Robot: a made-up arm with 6 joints.
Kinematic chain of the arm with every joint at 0, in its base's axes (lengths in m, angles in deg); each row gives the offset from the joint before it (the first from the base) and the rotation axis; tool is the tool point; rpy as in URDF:
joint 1: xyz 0 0 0.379 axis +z
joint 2: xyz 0 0 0 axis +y
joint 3: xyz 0.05 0 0.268 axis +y
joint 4: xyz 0.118 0 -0.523 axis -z
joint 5: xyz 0 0 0 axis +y
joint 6: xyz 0.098 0 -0.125 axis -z
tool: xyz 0 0 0 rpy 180 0 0
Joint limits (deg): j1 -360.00..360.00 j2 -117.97..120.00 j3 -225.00..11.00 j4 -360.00..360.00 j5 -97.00..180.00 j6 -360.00..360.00
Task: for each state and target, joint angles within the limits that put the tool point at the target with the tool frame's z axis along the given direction. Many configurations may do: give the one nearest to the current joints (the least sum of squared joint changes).
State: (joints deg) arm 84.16 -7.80 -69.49 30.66 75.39 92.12
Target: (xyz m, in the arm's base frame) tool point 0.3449 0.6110 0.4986 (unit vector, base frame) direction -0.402 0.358 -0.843
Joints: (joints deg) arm 56.55 1.96 -75.09 34.19 71.43 92.12
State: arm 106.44 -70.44 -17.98 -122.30 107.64 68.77
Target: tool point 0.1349 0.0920 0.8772 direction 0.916 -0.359 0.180
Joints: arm 86.15 -101.62 -26.77 -109.13 96.93 68.77
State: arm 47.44 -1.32 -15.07 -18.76 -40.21 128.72
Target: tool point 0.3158 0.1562 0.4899 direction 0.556 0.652 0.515
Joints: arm 14.78 -44.66 -4.26 -29.87 -78.92 128.72
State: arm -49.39 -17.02 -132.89 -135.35 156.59 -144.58
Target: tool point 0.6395 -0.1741 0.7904 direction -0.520 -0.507 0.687
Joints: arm -5.96 9.01 -90.61 -137.62 124.06 -144.58
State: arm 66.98 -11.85 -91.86 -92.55 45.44 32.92
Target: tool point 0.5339 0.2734 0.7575 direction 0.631 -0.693 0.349
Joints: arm 37.96 -20.71 -64.70 -110.72 87.53 32.92
